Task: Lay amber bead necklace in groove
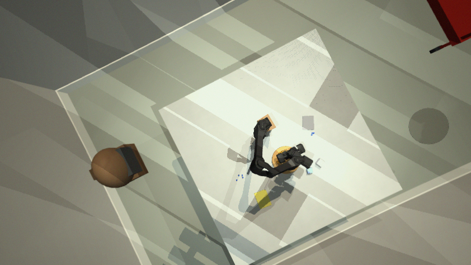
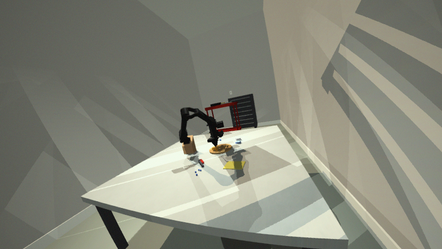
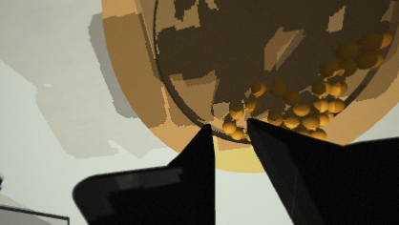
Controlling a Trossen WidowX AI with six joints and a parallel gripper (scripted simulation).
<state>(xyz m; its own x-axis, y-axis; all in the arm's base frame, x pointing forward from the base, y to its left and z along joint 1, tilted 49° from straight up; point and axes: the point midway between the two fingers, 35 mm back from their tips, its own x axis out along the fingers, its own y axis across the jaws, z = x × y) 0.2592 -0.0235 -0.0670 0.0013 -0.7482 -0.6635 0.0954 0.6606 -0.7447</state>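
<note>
Now: gripper tip 50 mm short of the round bead board, 40 mm to the left of it and 20 mm above it. Round my gripper tip: grey square (100 mm behind, 240 mm to the left, 20 mm below); then light blue cube (200 mm ahead, 70 mm to the left, 10 mm below); then white cube (190 mm ahead, 160 mm to the left, 10 mm below).
</note>
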